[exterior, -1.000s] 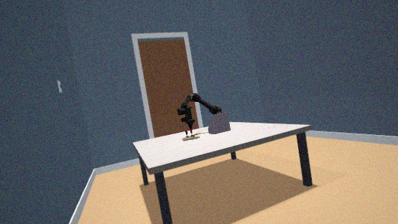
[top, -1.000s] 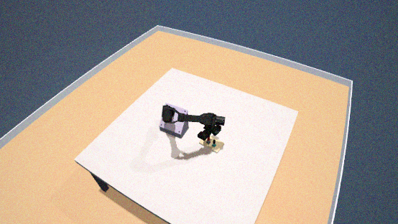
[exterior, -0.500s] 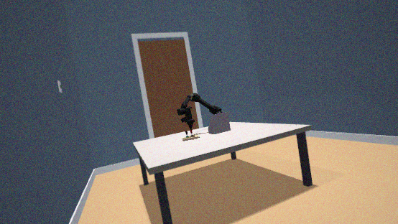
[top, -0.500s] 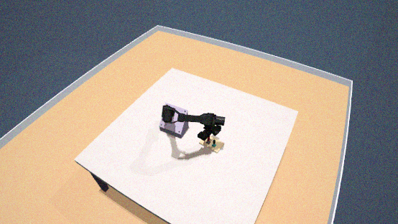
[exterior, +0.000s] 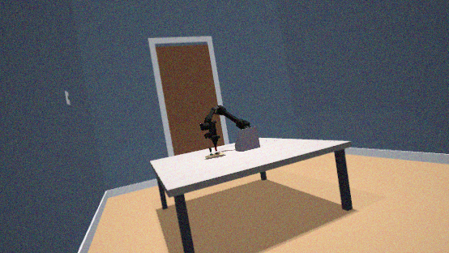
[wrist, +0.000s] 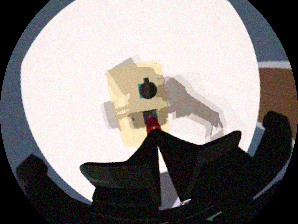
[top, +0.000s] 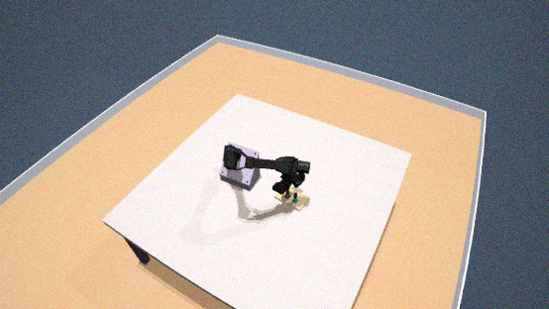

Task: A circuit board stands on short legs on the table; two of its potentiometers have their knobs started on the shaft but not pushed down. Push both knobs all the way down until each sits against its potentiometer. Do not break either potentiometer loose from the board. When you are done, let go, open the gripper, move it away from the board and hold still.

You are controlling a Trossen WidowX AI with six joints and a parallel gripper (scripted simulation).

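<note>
Right now the dark knob is 5 cm ahead of my gripper tip, 1 cm to the right of it and 2 cm below it. Also, from my gripper tip: red knob: 1 cm below.
</note>
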